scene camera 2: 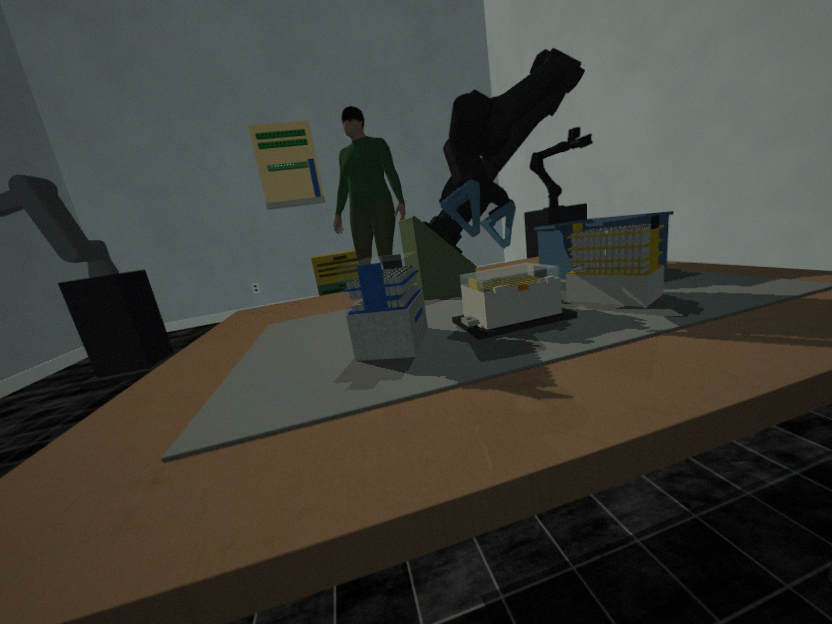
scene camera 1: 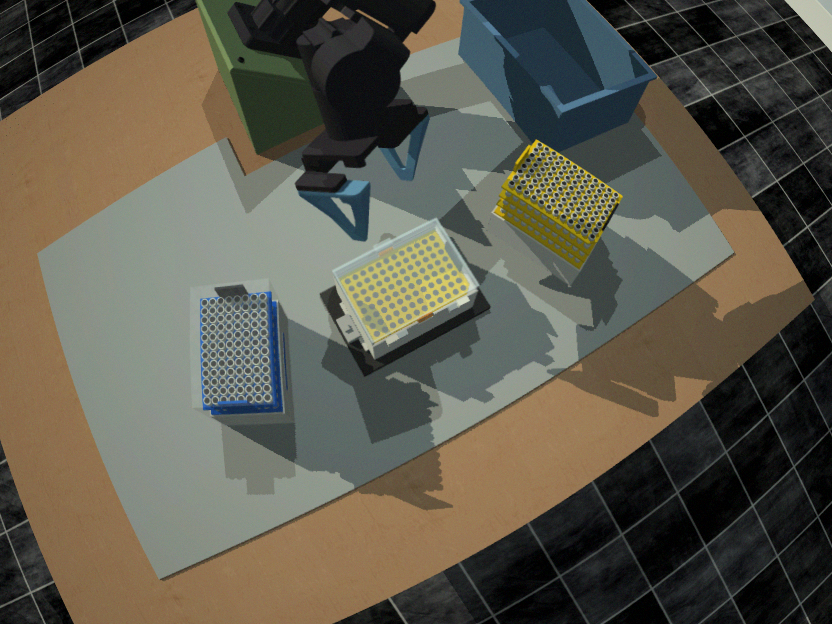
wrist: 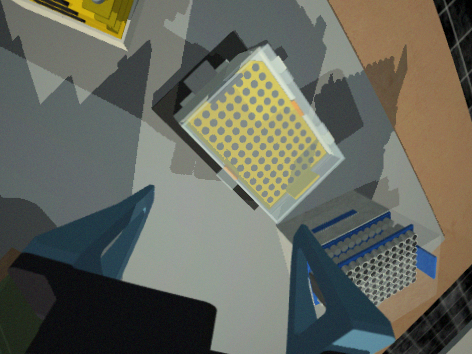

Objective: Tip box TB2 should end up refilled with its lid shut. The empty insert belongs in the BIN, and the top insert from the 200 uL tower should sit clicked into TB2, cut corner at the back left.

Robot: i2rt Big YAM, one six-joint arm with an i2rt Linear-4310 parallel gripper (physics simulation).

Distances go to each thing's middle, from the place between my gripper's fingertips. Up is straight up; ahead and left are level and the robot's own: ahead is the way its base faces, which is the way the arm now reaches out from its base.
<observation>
Now: hand 140 mm past the blue bin (scene camera 1: 564,79), 320 mm to the right of it and 60 mm above it.
</observation>
